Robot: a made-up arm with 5 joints.
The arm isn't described. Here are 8 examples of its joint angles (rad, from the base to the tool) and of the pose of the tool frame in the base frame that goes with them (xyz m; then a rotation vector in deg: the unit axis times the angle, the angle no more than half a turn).
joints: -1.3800 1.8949 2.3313 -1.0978 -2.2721
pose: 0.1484 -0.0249 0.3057 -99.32 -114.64 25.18
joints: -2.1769 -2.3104 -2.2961 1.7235 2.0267
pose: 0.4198 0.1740 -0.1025 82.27 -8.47 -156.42
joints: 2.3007 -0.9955 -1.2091 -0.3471 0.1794
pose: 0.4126 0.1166 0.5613 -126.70 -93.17 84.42
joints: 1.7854 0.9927 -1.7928 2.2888 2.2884
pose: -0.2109 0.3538 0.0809 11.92 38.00 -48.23
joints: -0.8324 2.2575 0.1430 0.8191 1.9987
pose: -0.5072 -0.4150 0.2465 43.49 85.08 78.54
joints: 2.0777 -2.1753 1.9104 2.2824 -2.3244
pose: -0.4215 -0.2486 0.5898 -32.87 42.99 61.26
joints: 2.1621 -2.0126 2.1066 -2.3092 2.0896
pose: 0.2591 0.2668 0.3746 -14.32 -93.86 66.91
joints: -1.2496 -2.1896 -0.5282 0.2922 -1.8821
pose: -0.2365 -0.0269 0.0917 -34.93 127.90 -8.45
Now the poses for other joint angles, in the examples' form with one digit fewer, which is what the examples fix.
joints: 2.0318 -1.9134 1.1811 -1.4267 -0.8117
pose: -0.195 -0.204 0.622 103.5 93.2 111.4
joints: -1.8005 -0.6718 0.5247 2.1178 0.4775
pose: 0.528 -0.297 -0.229 -55.5 -124.1 -80.0
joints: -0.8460 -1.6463 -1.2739 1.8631 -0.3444
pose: 0.065 0.173 0.029 49.3 74.7 -63.1
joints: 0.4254 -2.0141 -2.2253 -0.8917 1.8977
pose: 0.184 -0.769 -0.005 -83.6 -29.8 65.3
